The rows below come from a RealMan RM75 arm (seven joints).
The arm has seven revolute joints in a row. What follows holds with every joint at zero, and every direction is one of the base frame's.
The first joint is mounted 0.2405 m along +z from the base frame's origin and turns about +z.
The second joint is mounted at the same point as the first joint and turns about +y.
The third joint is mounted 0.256 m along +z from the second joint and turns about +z.
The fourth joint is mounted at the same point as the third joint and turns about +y.
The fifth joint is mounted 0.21 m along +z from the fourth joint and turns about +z.
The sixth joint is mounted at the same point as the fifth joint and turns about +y.
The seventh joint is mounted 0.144 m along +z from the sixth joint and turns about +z.
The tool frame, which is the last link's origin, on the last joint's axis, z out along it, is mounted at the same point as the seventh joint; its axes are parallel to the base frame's.
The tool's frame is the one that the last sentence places.
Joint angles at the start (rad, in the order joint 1, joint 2, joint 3, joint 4, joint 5, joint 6, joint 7):
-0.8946 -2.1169 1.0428 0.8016 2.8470 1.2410 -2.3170
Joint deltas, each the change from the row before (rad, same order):
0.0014 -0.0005 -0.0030 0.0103 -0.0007 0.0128 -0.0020
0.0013 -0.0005 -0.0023 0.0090 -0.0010 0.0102 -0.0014
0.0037 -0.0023 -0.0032 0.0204 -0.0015 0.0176 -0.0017
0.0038 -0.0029 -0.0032 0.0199 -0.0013 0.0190 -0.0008
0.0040 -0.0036 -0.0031 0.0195 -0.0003 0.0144 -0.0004
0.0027 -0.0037 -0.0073 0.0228 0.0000 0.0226 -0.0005
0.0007 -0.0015 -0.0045 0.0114 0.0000 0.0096 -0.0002
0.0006 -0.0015 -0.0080 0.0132 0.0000 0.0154 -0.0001
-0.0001 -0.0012 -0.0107 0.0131 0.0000 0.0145 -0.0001
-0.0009 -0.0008 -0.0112 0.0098 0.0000 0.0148 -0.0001
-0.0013 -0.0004 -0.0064 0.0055 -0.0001 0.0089 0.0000
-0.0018 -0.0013 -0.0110 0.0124 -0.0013 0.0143 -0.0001
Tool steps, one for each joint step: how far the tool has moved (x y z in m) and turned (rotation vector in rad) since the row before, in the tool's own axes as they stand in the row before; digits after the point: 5 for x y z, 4 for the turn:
0.00013 0.00031 -0.00176 -0.0045 -0.0001 -0.0031
0.00021 0.00026 -0.00151 -0.0035 0.0007 -0.0022
0.00073 0.00064 -0.00296 -0.0043 0.0034 -0.0019
0.00043 0.00110 -0.00272 -0.0060 0.0019 -0.0009
0.00063 0.00089 -0.00246 -0.0029 0.0040 -0.0003
0.00074 0.00116 -0.00349 -0.0068 0.0030 -0.0019
0.00072 0.00021 -0.00197 -0.0017 0.0033 -0.0012
0.00033 0.00033 -0.00251 -0.0052 0.0023 -0.0035
0.00051 -0.00010 -0.00281 -0.0044 0.0044 -0.0053
0.00017 0.00004 -0.00240 -0.0063 0.0025 -0.0061
0.00036 0.00013 -0.00148 -0.0039 0.0015 -0.0028
0.00116 0.00024 -0.00291 -0.0054 0.0060 -0.0045

